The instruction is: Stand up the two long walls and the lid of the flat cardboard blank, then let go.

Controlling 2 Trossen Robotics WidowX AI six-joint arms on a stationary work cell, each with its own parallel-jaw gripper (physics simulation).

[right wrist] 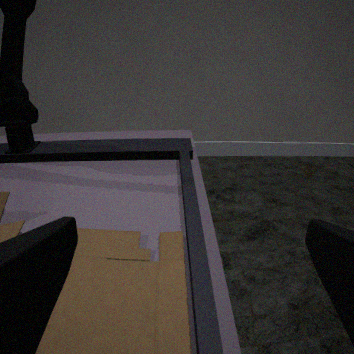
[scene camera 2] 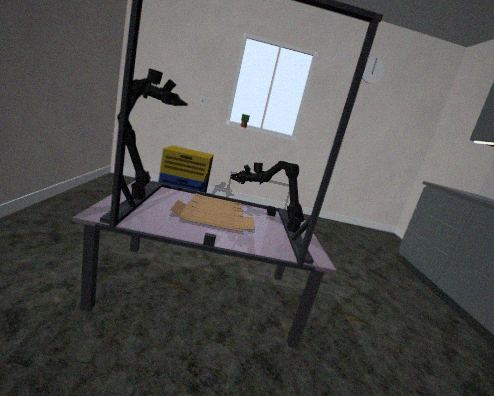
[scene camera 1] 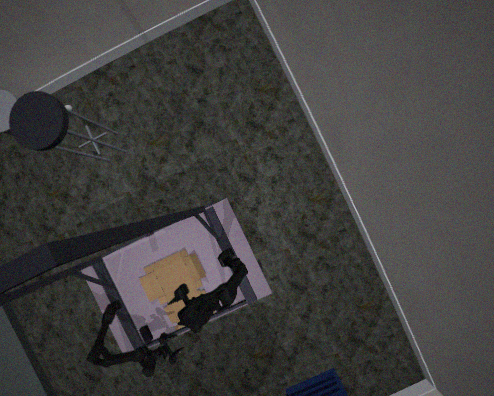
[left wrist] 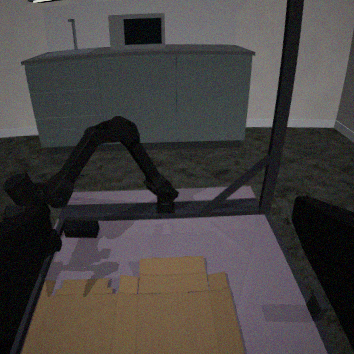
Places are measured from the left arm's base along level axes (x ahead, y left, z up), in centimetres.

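Where they show: left gripper, fingertip midpoint: (scene camera 2: 186,104) (scene camera 1: 172,313) (left wrist: 172,213); right gripper, fingertip midpoint: (right wrist: 194,231) (scene camera 2: 230,176) (scene camera 1: 180,341); left arm's base at its link origin: (right wrist: 22,147) (scene camera 2: 137,197) (scene camera 1: 228,253); right arm's base at its link origin: (scene camera 2: 292,230) (scene camera 1: 116,304) (left wrist: 165,207).
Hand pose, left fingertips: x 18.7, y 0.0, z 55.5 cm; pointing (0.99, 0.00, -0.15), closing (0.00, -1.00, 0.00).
Note:
Each offset is from my left fingertips to the top centre of the thing. Level surfaces: height alone.
The tan cardboard blank (scene camera 1: 172,275) (scene camera 2: 215,212) (left wrist: 165,320) (right wrist: 115,290) lies spread flat or nearly flat on the pale table {dz -57.4 cm} (scene camera 1: 256,280) (scene camera 2: 160,227) (left wrist: 280,280), its flaps around its edges. No long wall or lid stands upright. My left gripper (scene camera 1: 171,302) (scene camera 2: 185,104) is open and empty, high above the table. My right gripper (scene camera 1: 175,350) (scene camera 2: 233,176) (right wrist: 194,231) is open and empty, raised beyond the table's lower edge in scene camera 1. Neither touches the blank. The left arm hides part of the blank in scene camera 1.
Dark frame posts (scene camera 2: 345,120) (left wrist: 286,100) rise around the table. A small black block {dx +62.8, dy +28.6, dz -53.9 cm} (scene camera 1: 145,332) (scene camera 2: 271,211) (left wrist: 81,228) sits at the table edge, another black block {dx +27.0, dy -36.8, dz -51.7 cm} (scene camera 2: 210,240) at the near edge in scene camera 2. Yellow and blue crates (scene camera 2: 186,165) stand behind.

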